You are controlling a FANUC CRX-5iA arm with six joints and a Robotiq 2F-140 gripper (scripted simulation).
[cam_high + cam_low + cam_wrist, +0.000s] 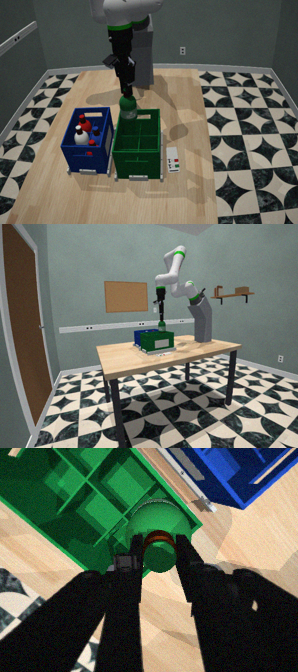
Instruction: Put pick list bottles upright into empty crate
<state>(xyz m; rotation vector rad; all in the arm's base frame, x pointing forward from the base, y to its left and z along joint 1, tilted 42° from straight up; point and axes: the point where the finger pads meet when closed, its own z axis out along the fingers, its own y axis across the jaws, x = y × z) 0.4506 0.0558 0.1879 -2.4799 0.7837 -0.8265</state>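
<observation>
The green bottle is 80 mm below my hand. Also, from my hand: blue bottle (100 mm ahead, 130 mm to the right, 240 mm below); green crate (70 mm ahead, 60 mm to the left, 240 mm below); blue crate (110 mm ahead, 170 mm to the right, 240 mm below).
</observation>
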